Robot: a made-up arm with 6 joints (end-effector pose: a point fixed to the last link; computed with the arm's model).
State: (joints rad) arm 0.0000 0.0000 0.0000 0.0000 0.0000 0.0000
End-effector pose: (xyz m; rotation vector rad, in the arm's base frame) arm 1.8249 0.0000 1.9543 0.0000 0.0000 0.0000
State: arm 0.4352 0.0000 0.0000 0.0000 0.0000 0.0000
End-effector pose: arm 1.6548 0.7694 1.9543 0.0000 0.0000 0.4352
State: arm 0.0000 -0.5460 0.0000 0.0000 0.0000 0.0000
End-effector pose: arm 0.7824 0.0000 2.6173 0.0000 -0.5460 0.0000
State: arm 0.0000 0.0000 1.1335 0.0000 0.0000 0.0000
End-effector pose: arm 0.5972 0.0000 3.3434 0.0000 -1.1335 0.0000
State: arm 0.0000 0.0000 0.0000 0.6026 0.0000 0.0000
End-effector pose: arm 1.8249 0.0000 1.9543 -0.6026 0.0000 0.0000
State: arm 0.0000 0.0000 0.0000 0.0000 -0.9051 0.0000
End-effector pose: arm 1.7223 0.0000 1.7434 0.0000 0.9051 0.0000
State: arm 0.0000 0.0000 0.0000 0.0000 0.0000 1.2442
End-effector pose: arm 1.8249 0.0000 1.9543 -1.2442 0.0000 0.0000
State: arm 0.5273 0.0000 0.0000 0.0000 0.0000 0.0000
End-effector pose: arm 1.5770 0.9183 1.9543 0.0000 0.0000 0.5273
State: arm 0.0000 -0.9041 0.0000 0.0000 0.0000 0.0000
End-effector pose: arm -0.0283 0.0000 2.7105 0.0000 -0.9041 0.0000
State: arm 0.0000 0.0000 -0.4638 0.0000 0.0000 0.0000
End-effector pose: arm 1.7655 0.0000 1.1630 0.0000 0.4638 0.0000
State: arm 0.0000 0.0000 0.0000 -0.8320 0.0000 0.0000
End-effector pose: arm 1.8249 0.0000 1.9543 0.8320 0.0000 0.0000
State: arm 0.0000 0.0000 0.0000 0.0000 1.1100 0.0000
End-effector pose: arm 1.6760 0.0000 2.1945 0.0000 -1.1100 0.0000
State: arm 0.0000 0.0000 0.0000 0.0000 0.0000 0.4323
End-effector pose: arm 1.8249 0.0000 1.9543 -0.4323 0.0000 0.0000
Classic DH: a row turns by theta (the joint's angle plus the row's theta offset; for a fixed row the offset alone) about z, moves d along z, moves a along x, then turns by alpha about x. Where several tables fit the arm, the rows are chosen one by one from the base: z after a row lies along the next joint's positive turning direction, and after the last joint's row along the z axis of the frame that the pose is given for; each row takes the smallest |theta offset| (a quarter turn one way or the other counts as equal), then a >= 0, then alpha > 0; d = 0 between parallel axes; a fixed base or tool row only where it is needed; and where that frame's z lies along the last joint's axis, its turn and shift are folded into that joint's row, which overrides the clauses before.
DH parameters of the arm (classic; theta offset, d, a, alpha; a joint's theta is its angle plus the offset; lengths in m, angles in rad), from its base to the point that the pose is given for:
joint 1: 0 0.4242 0.1197 -1.5708
joint 2: -1.5708 0 1.2601 3.1416
joint 3: 0 0 0.27 -1.5708
joint 4: 0 -1.437 0 1.5708
joint 5: 0 0 0 -1.5708
joint 6: 1.5708 -0.2682 0 1.5708
tool (fixed): -1.5708 0 0 0

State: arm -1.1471 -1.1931 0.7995 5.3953 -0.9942 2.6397
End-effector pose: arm -0.5879 1.7277 2.2809 -2.8537 -0.0816 -1.1976
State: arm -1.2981 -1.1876 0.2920 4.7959 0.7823 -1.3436
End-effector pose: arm -0.5007 1.0909 2.5418 0.8870 -1.9692 1.5478
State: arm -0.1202 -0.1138 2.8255 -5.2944 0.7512 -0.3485
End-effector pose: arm -1.6670 0.3554 1.6412 0.8602 2.4723 0.7106
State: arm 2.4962 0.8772 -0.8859 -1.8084 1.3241 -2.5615
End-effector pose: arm -0.6520 0.8073 -0.2849 2.1993 0.8353 0.0818
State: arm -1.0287 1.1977 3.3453 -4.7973 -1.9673 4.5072
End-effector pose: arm -0.0269 -0.4332 1.8654 1.2970 -2.5248 -1.2051
